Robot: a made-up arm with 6 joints. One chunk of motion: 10 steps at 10 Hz.
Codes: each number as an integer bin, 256 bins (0 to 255) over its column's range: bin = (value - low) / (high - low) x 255, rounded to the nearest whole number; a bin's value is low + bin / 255 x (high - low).
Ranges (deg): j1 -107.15..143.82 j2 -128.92..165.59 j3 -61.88..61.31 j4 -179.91..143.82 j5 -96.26..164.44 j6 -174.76..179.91
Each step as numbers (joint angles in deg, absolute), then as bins.
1 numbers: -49.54 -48.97 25.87 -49.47 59.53 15.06
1 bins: 59 69 182 103 152 136
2 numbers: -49.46 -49.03 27.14 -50.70 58.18 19.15
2 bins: 59 69 184 102 151 139
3 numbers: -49.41 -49.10 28.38 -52.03 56.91 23.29
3 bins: 59 69 187 101 150 142
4 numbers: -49.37 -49.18 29.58 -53.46 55.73 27.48
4 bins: 59 69 189 100 149 145
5 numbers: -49.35 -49.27 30.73 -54.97 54.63 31.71
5 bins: 59 69 192 98 148 148
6 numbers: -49.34 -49.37 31.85 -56.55 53.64 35.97
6 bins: 59 69 194 97 147 152
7 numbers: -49.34 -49.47 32.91 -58.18 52.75 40.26
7 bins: 59 69 196 96 146 155
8 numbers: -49.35 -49.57 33.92 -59.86 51.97 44.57
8 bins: 59 69 198 95 145 158
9 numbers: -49.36 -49.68 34.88 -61.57 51.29 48.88
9 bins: 59 69 200 93 144 161
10 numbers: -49.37 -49.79 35.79 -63.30 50.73 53.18
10 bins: 59 69 202 92 144 164
